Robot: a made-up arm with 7 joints.
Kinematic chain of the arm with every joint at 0, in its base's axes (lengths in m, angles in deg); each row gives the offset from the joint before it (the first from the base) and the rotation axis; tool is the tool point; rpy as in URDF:
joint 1: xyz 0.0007 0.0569 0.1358 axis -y
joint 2: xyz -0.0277 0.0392 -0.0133 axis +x
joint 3: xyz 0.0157 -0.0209 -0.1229 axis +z
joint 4: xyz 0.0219 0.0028 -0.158 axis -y
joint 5: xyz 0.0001 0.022 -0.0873 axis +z
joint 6: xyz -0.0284 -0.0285 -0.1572 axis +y
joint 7: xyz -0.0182 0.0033 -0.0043 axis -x
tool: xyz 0.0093 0.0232 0.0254 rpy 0 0 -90
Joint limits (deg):
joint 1: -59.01..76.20
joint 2: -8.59..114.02
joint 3: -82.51..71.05
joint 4: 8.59..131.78
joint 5: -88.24..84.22
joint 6: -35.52..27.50
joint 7: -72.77..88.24
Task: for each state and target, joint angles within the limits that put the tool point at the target. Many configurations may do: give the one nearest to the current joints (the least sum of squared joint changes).
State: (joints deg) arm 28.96 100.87 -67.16 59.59 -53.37 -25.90 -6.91
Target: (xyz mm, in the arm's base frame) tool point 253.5 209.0 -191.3
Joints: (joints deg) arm 23.53 54.70 -77.67 88.14 -56.91 -25.15 -3.00
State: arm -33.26 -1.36 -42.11 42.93 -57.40 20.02 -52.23
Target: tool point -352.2 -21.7 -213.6
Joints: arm -53.80 -5.70 -46.16 30.87 -55.57 19.42 -57.66
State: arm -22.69 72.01 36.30 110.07 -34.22 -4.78 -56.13
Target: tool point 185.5 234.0 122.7
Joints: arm -41.85 100.36 37.62 131.78 -8.31 26.68 -49.37
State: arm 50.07 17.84 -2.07 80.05 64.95 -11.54 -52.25
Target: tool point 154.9 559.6 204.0
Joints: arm 65.39 80.92 11.88 33.35 50.38 -29.26 -45.32
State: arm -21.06 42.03 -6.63 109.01 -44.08 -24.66 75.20
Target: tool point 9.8 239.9 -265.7
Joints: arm -42.64 36.92 -15.17 88.18 -41.82 -23.74 76.30
